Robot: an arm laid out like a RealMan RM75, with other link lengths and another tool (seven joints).
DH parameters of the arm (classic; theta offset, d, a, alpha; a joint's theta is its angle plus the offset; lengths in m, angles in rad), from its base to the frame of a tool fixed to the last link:
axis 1: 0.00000 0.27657 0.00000 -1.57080
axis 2: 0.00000 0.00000 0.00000 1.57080
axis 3: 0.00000 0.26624 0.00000 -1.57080
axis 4: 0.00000 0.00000 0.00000 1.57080
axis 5: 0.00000 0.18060 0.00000 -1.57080
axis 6: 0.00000 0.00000 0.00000 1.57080
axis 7: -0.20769 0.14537 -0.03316 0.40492
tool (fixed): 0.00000 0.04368 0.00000 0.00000
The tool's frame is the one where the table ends.
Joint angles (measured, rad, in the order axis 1, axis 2, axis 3, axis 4, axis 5, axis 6, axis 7), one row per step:
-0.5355 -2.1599 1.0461 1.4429 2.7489 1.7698 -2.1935
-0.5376 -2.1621 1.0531 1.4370 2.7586 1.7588 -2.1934
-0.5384 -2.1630 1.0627 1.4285 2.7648 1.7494 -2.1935
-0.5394 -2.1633 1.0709 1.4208 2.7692 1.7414 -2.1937
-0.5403 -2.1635 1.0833 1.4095 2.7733 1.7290 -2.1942
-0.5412 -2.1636 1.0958 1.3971 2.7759 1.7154 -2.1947
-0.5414 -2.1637 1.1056 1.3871 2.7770 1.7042 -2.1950
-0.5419 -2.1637 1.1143 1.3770 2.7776 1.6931 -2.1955
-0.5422 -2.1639 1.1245 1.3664 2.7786 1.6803 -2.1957
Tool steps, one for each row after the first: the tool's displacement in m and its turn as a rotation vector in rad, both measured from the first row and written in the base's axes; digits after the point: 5 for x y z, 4 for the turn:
-0.00059 0.00132 -0.00108 0.0008 0.0097 -0.0034
-0.00145 0.00183 -0.00265 -0.0030 0.0178 -0.0055
-0.00212 0.00236 -0.00395 -0.0065 0.0242 -0.0075
-0.00296 0.00314 -0.00605 -0.0112 0.0319 -0.0112
-0.00376 0.00399 -0.00842 -0.0158 0.0383 -0.0151
-0.00444 0.00457 -0.01041 -0.0192 0.0424 -0.0182
-0.00508 0.00520 -0.01234 -0.0220 0.0456 -0.0207
-0.00577 0.00594 -0.01447 -0.0248 0.0498 -0.0245

